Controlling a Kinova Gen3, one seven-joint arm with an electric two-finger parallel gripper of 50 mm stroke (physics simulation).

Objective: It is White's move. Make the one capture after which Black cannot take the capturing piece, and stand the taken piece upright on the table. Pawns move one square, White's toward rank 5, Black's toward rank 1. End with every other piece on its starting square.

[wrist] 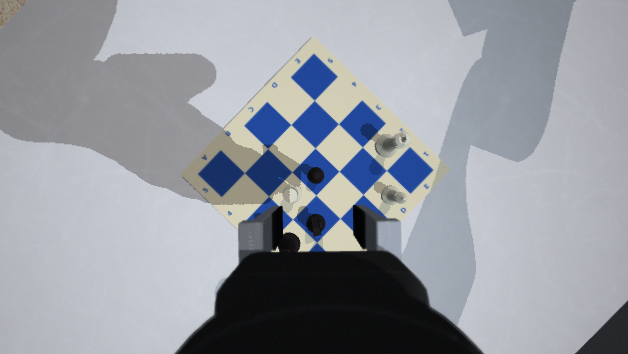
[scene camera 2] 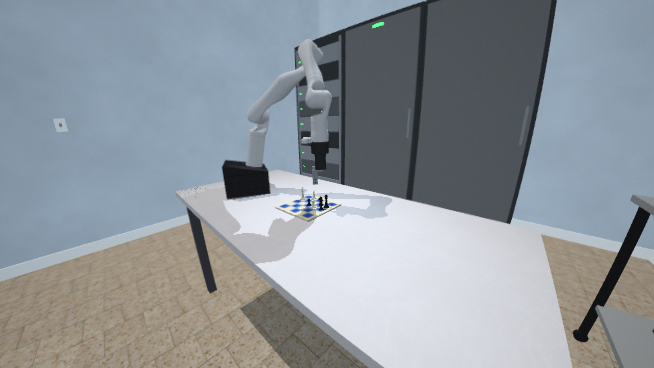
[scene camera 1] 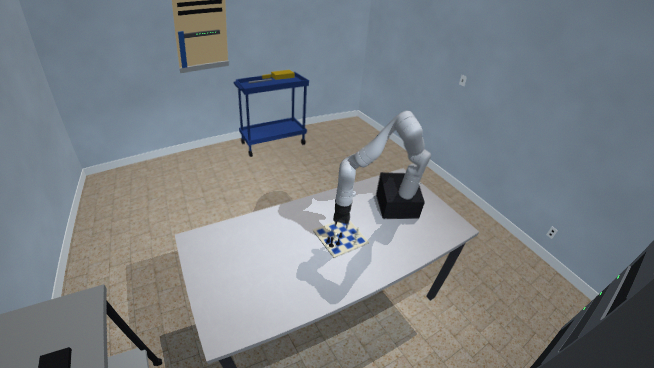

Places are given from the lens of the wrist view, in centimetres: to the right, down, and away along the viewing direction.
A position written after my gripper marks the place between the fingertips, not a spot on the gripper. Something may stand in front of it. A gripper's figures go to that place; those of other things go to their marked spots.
my gripper (wrist: 317, 220): 0, 3, 18
blue-and-cream chessboard (wrist: 314, 112): 0, -7, 29
